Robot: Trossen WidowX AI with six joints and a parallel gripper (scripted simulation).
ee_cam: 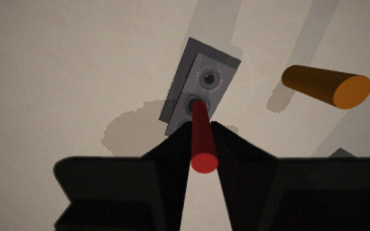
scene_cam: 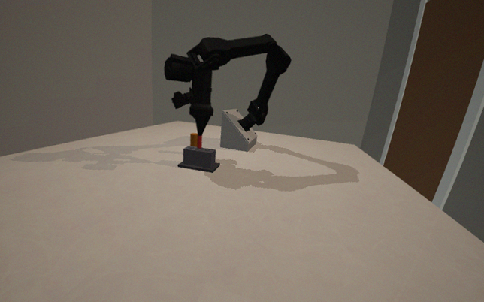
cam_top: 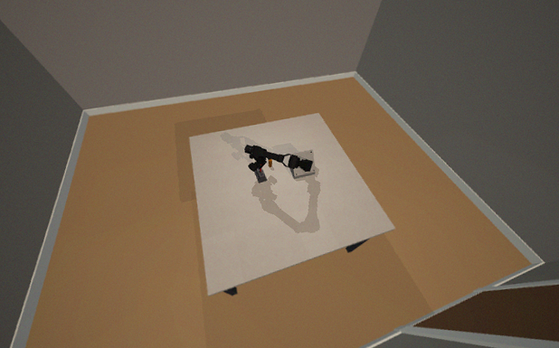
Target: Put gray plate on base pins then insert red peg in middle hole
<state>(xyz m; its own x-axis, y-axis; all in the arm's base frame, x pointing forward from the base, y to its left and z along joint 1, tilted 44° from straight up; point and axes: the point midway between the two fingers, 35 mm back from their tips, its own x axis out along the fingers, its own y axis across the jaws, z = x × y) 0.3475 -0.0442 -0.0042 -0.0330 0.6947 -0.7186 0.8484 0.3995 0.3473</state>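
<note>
My gripper tip is 6 cm above the gray plate. Round my gripper tip: orange peg (10 cm behind, 8 cm to the right, 6 cm below); dark base (9 cm below); red peg (right at my gripper tip).
</note>
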